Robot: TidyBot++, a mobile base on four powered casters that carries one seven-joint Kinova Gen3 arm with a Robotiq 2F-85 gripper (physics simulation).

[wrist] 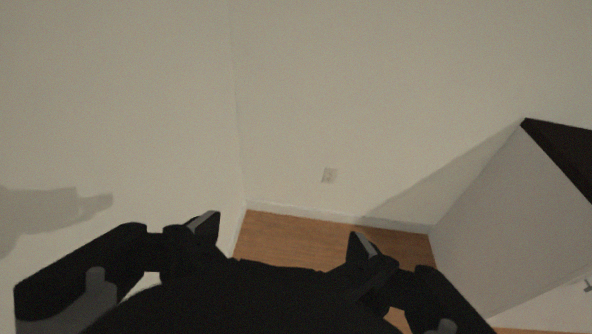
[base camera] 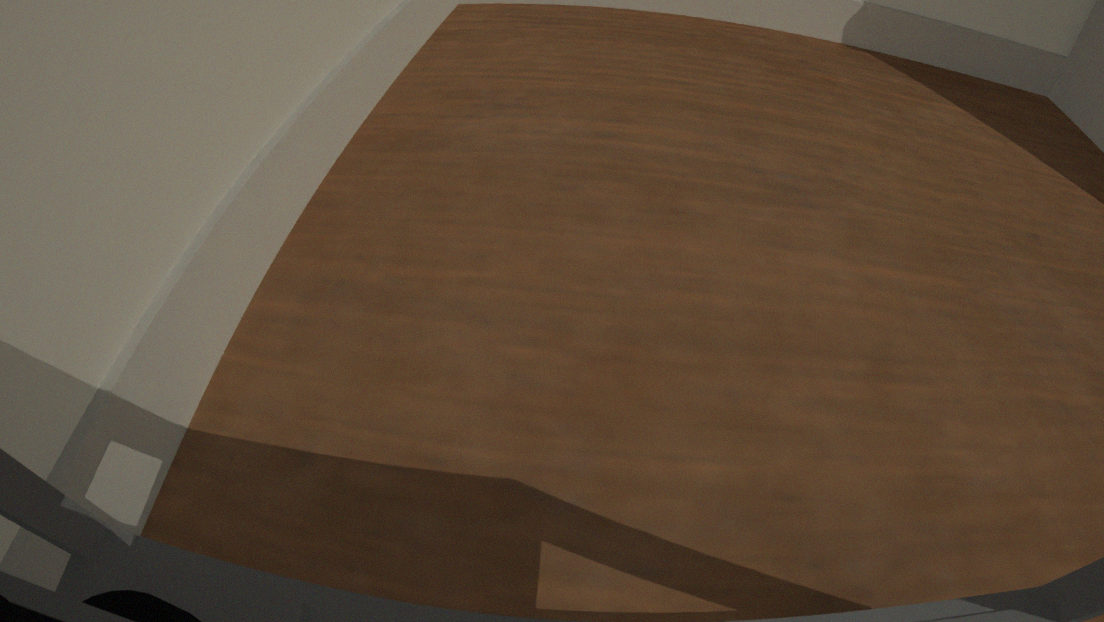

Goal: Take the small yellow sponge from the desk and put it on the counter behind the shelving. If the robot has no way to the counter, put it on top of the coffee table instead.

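Places are measured from the arm's base along level axes (x back, y right, z up), in millimetres.
Pixels of known places: gripper, between the fingertips: (wrist: 283,236).
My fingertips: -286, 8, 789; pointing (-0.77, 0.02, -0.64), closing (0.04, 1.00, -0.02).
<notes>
Behind a point stands the place of what it marks, as x, y, z.
My gripper (wrist: 283,236) @[-286, 8, 789] is open, with its two black fingers wide apart and no object between them. The counter's dark top (wrist: 570,150) @[-871, 994, 513] shows in part at the right edge of the wrist view, above a pale cabinet side (wrist: 500,225) @[-795, 931, 141]. The counter is ahead and to the right of the fingers, apart from them. The yellow sponge, the desk, the shelving and the coffee table do not show in either view.
A pale wall (base camera: 154,139) @[-390, -307, -217] (wrist: 125,110) @[-556, -299, 686] runs close along the left and meets the far wall (wrist: 320,90) @[-1133, 92, 478] at a corner. A small outlet (wrist: 328,175) @[-1122, 208, 7] is on the far wall. Wooden floor (base camera: 618,293) @[-431, 21, -397] (wrist: 300,240) @[-950, 107, -397] lies ahead of the base.
</notes>
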